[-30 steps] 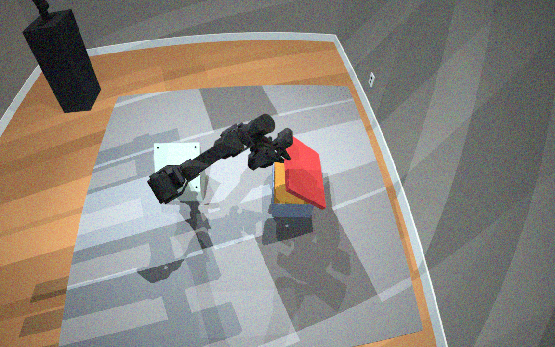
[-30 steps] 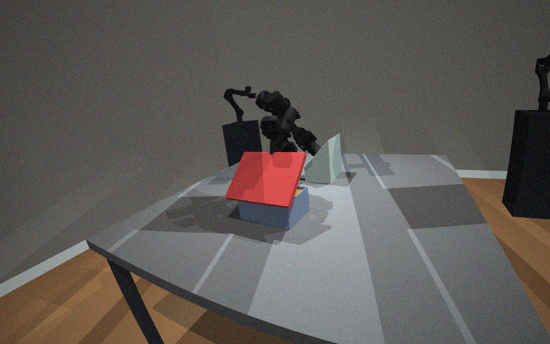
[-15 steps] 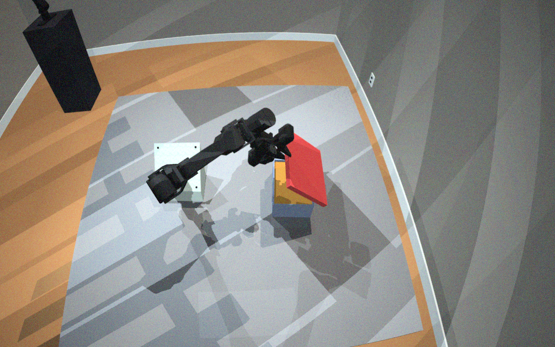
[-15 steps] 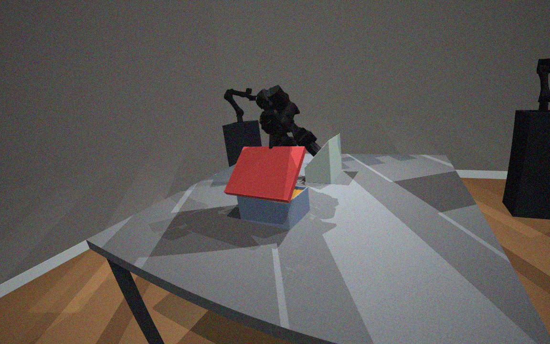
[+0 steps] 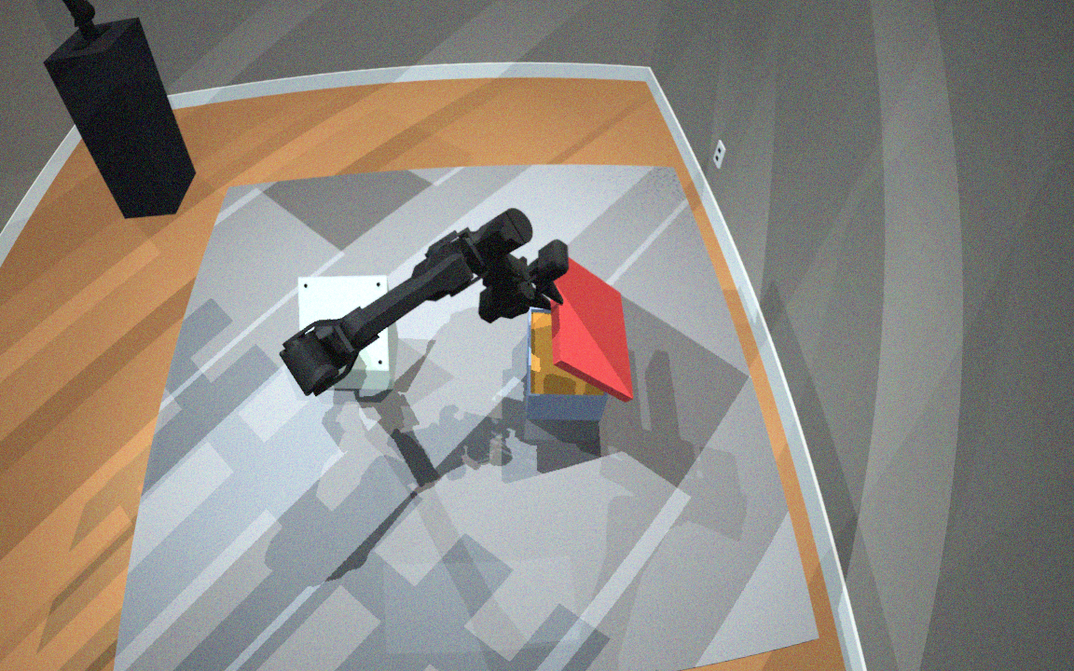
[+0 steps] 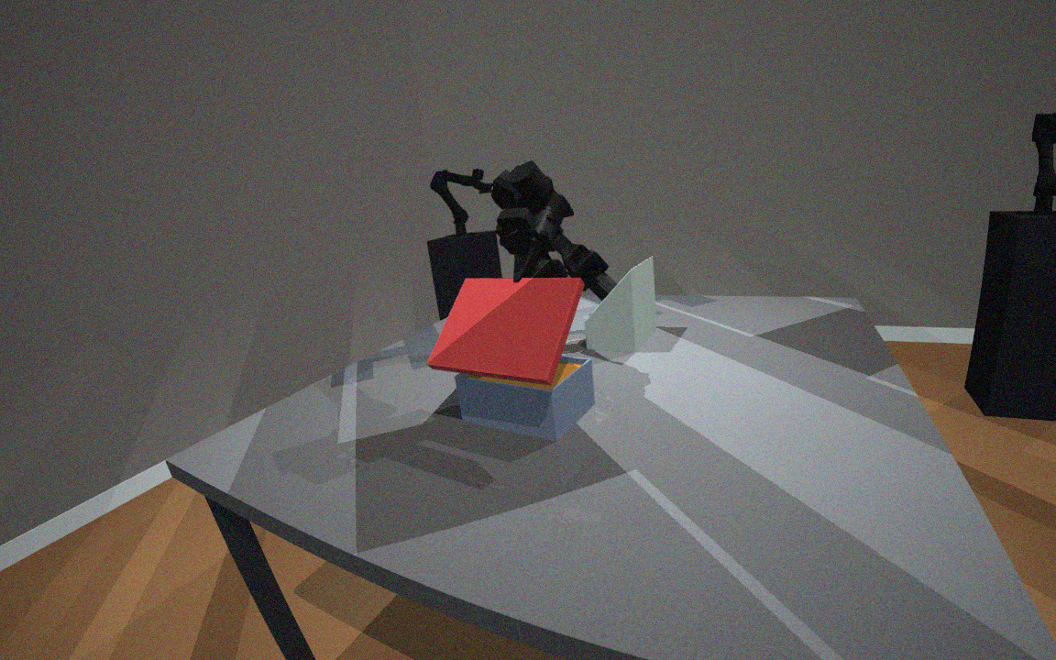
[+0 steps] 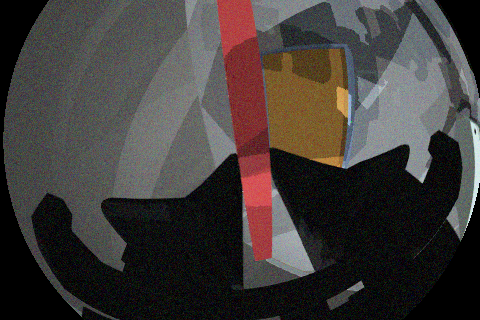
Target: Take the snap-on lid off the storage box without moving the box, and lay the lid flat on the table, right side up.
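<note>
Right now the red lid is 7 cm ahead of my gripper tip and 5 cm below it. Round my gripper tip: storage box (19 cm below, 3 cm ahead, 1 cm to the left).
</note>
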